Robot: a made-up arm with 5 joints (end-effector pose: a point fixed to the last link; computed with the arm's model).
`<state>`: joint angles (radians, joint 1 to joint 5).
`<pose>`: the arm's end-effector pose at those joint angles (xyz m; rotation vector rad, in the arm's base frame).
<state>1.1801 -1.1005 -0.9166 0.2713 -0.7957</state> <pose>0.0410 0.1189 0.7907 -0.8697 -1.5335 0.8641</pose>
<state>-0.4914 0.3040 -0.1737 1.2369 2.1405</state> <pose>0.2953 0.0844 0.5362 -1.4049 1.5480 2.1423</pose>
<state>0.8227 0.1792 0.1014 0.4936 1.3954</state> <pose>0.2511 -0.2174 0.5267 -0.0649 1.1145 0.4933</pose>
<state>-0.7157 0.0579 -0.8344 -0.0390 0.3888</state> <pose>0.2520 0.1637 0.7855 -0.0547 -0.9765 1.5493</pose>
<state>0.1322 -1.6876 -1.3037 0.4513 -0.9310</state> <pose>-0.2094 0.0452 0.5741 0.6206 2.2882 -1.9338</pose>
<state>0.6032 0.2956 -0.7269 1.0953 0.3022</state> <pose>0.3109 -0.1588 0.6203 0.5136 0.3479 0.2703</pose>
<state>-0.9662 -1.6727 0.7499 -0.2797 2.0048</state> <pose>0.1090 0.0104 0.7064 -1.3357 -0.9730 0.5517</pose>
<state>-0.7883 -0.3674 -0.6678 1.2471 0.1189</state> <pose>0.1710 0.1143 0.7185 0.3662 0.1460 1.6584</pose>
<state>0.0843 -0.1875 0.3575 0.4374 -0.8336</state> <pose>0.3266 -0.0129 0.5819 1.2853 -0.1769 0.3066</pose>
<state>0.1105 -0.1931 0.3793 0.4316 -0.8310</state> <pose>0.3251 -0.0194 0.5790 1.2825 -0.1835 0.2787</pose>
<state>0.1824 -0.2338 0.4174 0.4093 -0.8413</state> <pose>0.3201 -0.0370 0.5810 1.2739 -0.2557 0.2284</pose>
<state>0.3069 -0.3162 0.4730 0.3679 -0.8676</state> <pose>0.3084 -0.0658 0.5889 1.2489 -0.4045 0.1551</pose>
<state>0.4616 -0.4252 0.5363 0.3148 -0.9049</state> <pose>0.2887 -0.0977 0.6005 1.1971 -0.5986 0.0750</pose>
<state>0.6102 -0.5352 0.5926 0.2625 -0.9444</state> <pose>0.2651 -0.1233 0.6125 1.1236 -0.7880 0.0097</pose>
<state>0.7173 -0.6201 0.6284 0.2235 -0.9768</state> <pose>0.2456 -0.1380 0.6226 1.0537 -0.9285 -0.0259</pose>
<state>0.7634 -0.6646 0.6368 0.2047 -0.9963</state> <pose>0.2360 -0.1427 0.6298 1.0139 -1.0013 -0.0287</pose>
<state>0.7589 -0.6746 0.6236 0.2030 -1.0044</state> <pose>0.2356 -0.1412 0.6345 1.0074 -1.0202 -0.0085</pose>
